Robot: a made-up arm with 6 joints.
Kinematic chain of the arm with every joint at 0, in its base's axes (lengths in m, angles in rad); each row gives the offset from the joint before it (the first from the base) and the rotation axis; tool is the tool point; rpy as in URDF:
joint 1: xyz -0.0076 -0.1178 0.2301 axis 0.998 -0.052 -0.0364
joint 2: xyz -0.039 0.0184 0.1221 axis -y
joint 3: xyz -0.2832 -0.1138 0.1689 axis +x
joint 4: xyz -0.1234 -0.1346 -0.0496 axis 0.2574 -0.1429 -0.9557
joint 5: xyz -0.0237 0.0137 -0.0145 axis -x
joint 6: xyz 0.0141 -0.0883 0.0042 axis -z
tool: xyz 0.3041 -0.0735 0.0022 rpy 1.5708 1.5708 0
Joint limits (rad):
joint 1: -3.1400..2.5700
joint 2: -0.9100..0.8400
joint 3: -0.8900..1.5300
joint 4: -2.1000..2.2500
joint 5: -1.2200..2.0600
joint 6: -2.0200..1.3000
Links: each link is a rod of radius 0.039 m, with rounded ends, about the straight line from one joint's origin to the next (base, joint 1, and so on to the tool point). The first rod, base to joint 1, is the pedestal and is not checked.
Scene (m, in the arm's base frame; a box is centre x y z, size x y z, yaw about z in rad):
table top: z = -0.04
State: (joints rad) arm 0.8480 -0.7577 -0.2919 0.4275 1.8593 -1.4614
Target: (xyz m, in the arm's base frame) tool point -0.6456 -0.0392 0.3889
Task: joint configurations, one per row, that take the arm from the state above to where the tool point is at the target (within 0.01 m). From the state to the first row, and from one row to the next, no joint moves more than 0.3 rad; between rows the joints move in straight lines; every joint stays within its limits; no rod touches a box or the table.
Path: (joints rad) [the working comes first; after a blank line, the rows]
Joints at the target: -0.0039 0.2329 -0.0505 -1.6663 2.0600 0.3082
Straight joint move there: clear.

1: 0.7415 -0.6339 -0.2617 0.1658 1.8844 -1.2402
2: 0.6350 -0.5101 -0.2315 -0.0959 1.9095 -1.0190
3: 0.5285 -0.3862 -0.2014 -0.3577 1.9346 -0.7978
4: 0.4220 -0.2624 -0.1712 -0.6194 1.9596 -0.5766
5: 0.3155 -0.1386 -0.1410 -0.8811 1.9847 -0.3554
6: 0.2090 -0.0148 -0.1108 -1.1428 2.0098 -0.1342
7: 0.1026 0.1090 -0.0807 -1.4046 2.0349 0.0870
8: -0.0039 0.2329 -0.0505 -1.6663 2.0600 0.3082

